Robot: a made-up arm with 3 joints.
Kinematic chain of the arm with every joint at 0, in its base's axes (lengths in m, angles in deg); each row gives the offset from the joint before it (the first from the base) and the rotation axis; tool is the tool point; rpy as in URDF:
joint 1: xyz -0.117 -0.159 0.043 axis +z
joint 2: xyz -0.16 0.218 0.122 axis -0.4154 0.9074 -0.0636
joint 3: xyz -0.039 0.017 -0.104 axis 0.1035 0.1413 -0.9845
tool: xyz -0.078 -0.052 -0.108 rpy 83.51 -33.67 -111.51
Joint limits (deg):
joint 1: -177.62..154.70
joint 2: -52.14..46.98
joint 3: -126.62..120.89
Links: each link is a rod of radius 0.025 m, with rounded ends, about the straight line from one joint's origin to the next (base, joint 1, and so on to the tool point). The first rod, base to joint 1, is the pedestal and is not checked.
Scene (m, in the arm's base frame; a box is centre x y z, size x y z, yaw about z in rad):
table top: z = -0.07
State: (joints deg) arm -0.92 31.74 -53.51
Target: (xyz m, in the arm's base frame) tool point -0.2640 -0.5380 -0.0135
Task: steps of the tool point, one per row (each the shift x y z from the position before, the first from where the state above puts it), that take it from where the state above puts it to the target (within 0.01 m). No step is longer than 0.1 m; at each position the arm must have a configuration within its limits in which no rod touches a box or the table.
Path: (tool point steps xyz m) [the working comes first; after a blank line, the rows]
Joints at the target: 103.54 11.48 35.24
Straight joint move there: clear.

1: -0.0338 -0.0731 0.0001
2: -0.0156 -0.0789 -0.0021
3: 0.0034 -0.0805 -0.0041
4: 0.0221 -0.0772 -0.0056
5: 0.0392 -0.0698 -0.0066
6: 0.0540 -0.0586 -0.0070
7: 0.0655 -0.0447 -0.0067

